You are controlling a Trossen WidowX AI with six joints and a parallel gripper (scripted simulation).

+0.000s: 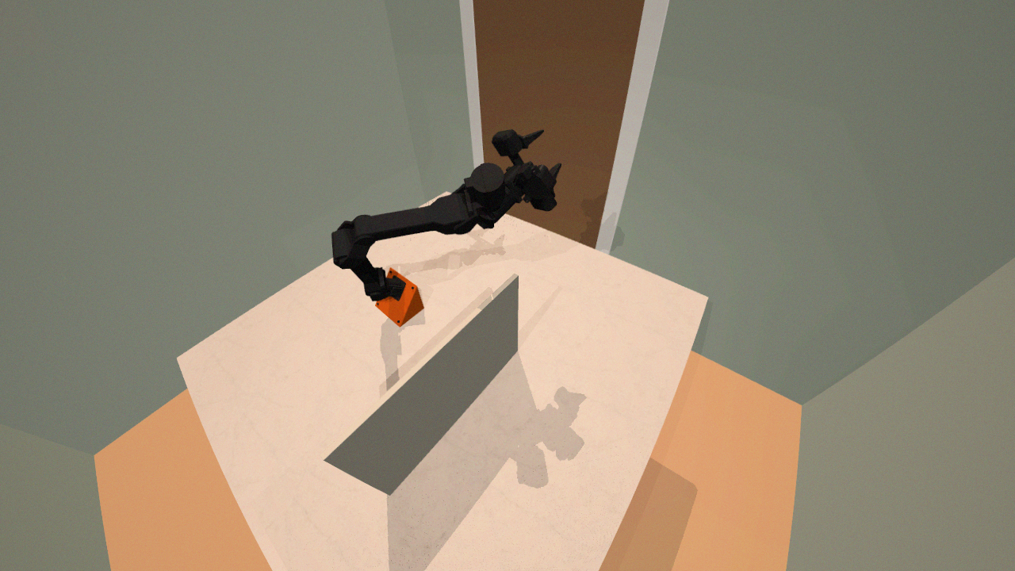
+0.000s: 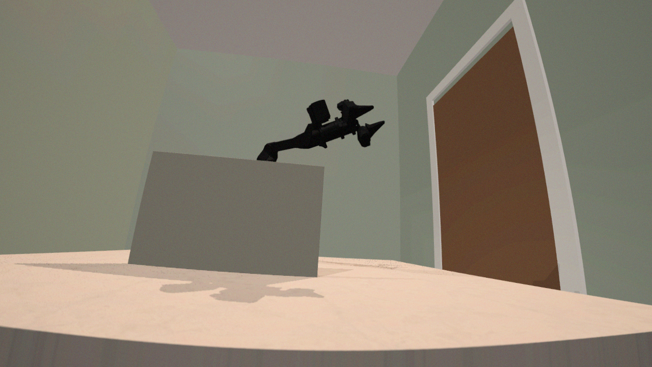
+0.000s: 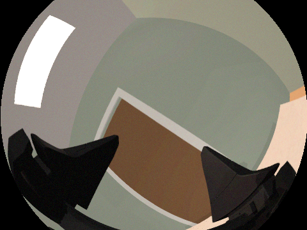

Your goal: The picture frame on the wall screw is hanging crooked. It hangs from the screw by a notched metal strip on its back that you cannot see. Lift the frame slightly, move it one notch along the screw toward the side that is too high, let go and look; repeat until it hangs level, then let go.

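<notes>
Right now the picture frame is 42 cm to the right of my gripper tip, 36 cm below it and 3 cm ahead of it. Also, from my gripper tip: wall panel 41 cm to the right, 37 cm below, 4 cm ahead.
</notes>
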